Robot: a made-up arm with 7 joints. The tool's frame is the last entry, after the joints. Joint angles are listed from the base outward. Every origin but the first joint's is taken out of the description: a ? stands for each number. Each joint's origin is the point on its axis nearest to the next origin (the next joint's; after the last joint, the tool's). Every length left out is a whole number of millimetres.
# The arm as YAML. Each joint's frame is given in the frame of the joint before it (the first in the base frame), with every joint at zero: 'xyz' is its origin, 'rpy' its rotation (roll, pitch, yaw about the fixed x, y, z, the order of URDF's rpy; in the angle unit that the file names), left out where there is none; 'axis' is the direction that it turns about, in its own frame. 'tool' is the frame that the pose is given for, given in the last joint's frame.
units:
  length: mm
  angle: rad
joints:
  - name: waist
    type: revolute
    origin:
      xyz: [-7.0, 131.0, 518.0]
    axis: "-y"
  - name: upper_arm
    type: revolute
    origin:
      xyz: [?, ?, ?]
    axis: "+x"
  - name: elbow
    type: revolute
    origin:
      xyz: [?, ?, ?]
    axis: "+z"
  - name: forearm
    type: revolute
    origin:
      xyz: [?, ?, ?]
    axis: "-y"
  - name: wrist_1
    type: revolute
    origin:
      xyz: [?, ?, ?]
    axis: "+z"
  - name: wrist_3
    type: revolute
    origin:
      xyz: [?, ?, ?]
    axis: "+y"
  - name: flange
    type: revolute
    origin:
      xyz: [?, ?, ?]
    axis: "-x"
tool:
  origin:
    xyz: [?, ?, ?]
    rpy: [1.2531, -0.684, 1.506]
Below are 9 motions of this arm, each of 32 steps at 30 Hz.
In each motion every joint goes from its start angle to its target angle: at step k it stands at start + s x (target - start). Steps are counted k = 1, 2, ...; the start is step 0. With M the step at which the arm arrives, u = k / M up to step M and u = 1 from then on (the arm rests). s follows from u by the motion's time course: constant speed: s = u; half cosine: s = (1 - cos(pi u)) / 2; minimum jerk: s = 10 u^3 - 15 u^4 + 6 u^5.
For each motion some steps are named. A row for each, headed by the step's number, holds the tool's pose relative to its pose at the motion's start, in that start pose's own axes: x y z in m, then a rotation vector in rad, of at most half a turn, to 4 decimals.
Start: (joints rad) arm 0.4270 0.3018 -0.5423 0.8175 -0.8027 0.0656 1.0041
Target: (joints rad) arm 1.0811 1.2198 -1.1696 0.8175 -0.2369 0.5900 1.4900
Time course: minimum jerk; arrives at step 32
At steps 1, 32:
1: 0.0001 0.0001 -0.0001 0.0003 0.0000 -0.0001
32: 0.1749 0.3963 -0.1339 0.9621 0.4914 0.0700

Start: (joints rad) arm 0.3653 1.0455 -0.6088 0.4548 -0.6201 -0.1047 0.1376
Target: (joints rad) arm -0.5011 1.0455 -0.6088 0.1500 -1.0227 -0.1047 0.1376
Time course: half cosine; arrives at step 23
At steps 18, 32:
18: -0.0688 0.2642 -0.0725 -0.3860 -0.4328 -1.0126
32: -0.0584 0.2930 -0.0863 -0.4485 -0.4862 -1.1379

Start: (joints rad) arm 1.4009 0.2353 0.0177 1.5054 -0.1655 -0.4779 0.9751
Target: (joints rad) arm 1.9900 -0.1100 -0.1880 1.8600 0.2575 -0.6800 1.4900
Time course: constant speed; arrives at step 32
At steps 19, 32:
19: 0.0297 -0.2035 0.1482 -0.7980 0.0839 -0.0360
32: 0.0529 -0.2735 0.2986 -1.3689 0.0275 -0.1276

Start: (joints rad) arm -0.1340 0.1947 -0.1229 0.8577 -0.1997 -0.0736 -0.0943
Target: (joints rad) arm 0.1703 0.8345 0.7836 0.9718 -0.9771 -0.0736 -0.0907
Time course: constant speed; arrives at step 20
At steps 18, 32:
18: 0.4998 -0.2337 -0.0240 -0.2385 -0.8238 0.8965
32: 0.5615 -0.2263 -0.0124 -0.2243 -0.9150 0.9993

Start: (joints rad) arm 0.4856 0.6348 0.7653 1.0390 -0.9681 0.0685 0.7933
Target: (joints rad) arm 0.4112 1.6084 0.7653 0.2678 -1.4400 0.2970 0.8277
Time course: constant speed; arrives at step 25
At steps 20, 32:
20: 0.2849 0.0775 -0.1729 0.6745 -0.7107 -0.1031
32: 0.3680 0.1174 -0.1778 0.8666 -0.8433 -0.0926

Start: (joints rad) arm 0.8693 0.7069 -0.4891 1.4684 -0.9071 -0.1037 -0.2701
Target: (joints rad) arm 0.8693 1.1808 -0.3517 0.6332 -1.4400 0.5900 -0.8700
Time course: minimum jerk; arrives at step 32
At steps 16, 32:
16: 0.0986 0.1619 -0.1511 -0.1079 -0.7700 -0.3653
32: 0.2949 0.2493 -0.2390 -0.5680 -1.4048 -0.7005

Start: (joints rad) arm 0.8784 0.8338 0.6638 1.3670 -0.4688 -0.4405 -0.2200
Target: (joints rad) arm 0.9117 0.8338 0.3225 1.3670 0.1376 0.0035 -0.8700
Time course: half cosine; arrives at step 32
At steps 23, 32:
23: -0.0439 0.0372 0.0684 0.5925 -0.1893 0.3162
32: -0.0492 0.0487 0.0850 0.7155 -0.2688 0.3308

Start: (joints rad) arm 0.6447 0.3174 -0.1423 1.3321 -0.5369 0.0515 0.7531
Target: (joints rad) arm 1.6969 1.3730 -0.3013 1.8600 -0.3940 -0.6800 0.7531
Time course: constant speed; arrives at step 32
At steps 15, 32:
15: 0.3228 -0.0363 0.1207 -0.6392 -0.7079 0.2467
32: 0.5022 0.1271 0.3360 -0.9999 -1.5855 0.1991

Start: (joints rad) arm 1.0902 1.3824 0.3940 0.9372 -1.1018 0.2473 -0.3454
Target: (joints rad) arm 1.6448 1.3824 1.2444 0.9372 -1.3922 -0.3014 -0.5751
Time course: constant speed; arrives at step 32
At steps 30, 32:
30: 0.0601 0.0978 -0.2599 0.7240 -0.3340 0.4698
32: 0.0656 0.1150 -0.2686 0.7694 -0.3643 0.4939

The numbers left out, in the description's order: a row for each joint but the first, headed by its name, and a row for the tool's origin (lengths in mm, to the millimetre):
upper_arm: 44.0 0.0 27.0
elbow: 0.0 14.0 -239.0
forearm: -27.0 -2.0 0.0
wrist_1: -8.0 0.0 -331.0
wrist_3: -10.0 -31.0 0.0
flange: -38.0 0.0 -10.0
tool: 0.0 -24.0 -28.0

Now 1 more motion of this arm.
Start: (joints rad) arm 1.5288 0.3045 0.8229 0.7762 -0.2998 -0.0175 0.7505
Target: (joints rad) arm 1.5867 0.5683 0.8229 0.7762 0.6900 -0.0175 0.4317
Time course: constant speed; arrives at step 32
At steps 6, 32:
6: 0.0155 -0.0217 0.0225 -0.0394 0.1241 0.1472
32: 0.1107 -0.0930 0.1392 -0.1521 0.7309 0.6930

